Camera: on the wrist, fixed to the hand. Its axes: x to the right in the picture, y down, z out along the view.
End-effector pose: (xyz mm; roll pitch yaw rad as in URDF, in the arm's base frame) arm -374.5 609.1 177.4 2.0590 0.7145 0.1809
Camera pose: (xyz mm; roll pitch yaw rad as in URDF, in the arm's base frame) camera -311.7 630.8 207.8 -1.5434 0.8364 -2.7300
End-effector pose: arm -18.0 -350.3 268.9 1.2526 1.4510 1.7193
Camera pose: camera -78.1 -317.1 244.0 -1.6187 0.0621 -0.4593
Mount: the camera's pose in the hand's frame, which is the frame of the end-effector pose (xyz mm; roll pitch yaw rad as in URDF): 29.7 53.6 -39.8 -0.1413 -0.6420 -1.5789
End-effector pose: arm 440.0 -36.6 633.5 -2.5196 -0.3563 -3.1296
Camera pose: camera 411.8 29.8 644.9 2.6392 0.0210 -1.5597
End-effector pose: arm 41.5 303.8 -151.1 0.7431 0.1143 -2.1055
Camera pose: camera 83.2 243.9 -147.6 -0.2617 0.0997 2.5888
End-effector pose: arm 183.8 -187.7 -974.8 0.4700 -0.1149 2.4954
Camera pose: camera 119.6 -221.7 -982.5 -0.0284 -0.1701 0.8981
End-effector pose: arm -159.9 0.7 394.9 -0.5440 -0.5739 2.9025
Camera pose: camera -222.7 -10.0 359.1 0.9026 -0.8865 0.3966
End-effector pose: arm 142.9 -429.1 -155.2 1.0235 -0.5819 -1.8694
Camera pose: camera 198.8 -457.9 -117.9 0.4687 0.3200 3.0544
